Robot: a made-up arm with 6 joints.
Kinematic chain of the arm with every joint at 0, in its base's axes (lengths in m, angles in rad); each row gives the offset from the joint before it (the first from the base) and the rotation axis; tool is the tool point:
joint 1: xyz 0 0 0.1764 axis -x
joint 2: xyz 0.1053 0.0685 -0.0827 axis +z
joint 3: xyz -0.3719 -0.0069 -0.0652 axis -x
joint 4: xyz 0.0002 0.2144 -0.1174 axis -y
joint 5: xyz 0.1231 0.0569 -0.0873 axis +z
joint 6: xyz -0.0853 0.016 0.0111 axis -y
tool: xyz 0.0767 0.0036 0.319
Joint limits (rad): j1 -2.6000..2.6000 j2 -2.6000..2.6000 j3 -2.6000..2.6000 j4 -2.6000..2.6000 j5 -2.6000..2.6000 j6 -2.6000..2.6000
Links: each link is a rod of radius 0.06 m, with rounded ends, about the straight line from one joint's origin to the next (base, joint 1, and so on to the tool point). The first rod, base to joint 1, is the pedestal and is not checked.
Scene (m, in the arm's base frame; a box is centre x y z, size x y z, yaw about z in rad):
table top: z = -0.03
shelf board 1: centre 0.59 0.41 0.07 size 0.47 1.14 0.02 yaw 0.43
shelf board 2: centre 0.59 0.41 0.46 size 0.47 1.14 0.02 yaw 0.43
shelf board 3: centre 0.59 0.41 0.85 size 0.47 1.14 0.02 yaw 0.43
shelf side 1: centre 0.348 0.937 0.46 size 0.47 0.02 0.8 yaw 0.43
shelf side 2: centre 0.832 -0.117 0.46 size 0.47 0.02 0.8 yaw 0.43
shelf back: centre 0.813 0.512 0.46 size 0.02 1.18 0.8 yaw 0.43
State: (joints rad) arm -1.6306 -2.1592 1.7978 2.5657 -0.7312 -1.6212
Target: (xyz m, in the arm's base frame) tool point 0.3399 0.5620 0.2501
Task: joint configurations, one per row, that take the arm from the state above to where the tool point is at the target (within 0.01 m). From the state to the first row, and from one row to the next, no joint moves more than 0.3 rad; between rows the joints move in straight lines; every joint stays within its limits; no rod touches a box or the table.
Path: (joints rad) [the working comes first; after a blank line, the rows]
Joints at the target: -1.0937 -1.9914 2.1698 2.2530 -0.5655 -2.0098
Straight joint move there: touches shelf board 2.

1: -1.5664 -1.9008 1.8938 2.2799 -0.6699 -1.5849
2: -1.5022 -1.6424 1.9897 1.9941 -0.6086 -1.5487
3: -1.4380 -1.3839 2.0857 1.7082 -0.5473 -1.5124
4: -1.3947 -1.5566 2.1811 1.7555 -0.5958 -1.7374
5: -1.3514 -1.7292 2.2764 1.8028 -0.6443 -1.9623
6: -1.3081 -1.9018 2.3718 1.8501 -0.6927 -2.1873
7: -1.2009 -1.9466 2.2708 2.0516 -0.6291 -2.0985
8: -1.0937 -1.9914 2.1698 2.2530 -0.5655 -2.0098

